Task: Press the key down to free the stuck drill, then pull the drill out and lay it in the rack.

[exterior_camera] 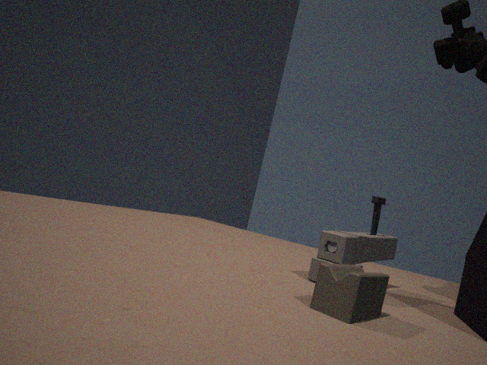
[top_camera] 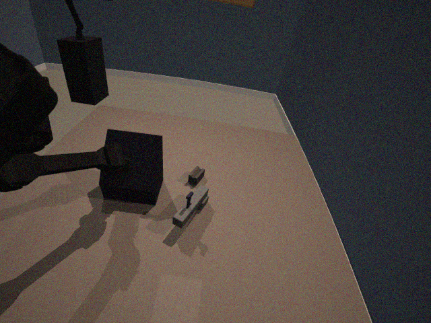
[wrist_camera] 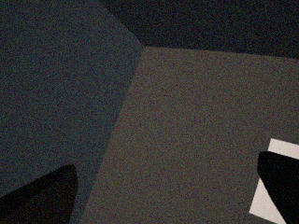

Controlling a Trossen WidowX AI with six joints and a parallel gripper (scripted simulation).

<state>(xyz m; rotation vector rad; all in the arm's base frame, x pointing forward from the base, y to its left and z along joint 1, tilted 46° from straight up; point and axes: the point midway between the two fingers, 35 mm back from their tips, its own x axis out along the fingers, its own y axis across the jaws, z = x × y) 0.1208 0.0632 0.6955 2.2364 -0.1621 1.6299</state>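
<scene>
Right now the dark key is 80 mm ahead of my gripper tip, 400 mm to the left of it and 580 mm below it. Also, from my gripper tip: rack: 70 mm ahead, 610 mm to the left, 660 mm below; drill: 100 mm ahead, 450 mm to the left, 620 mm below; grey housing block: 90 mm ahead, 430 mm to the left, 630 mm below.
</scene>
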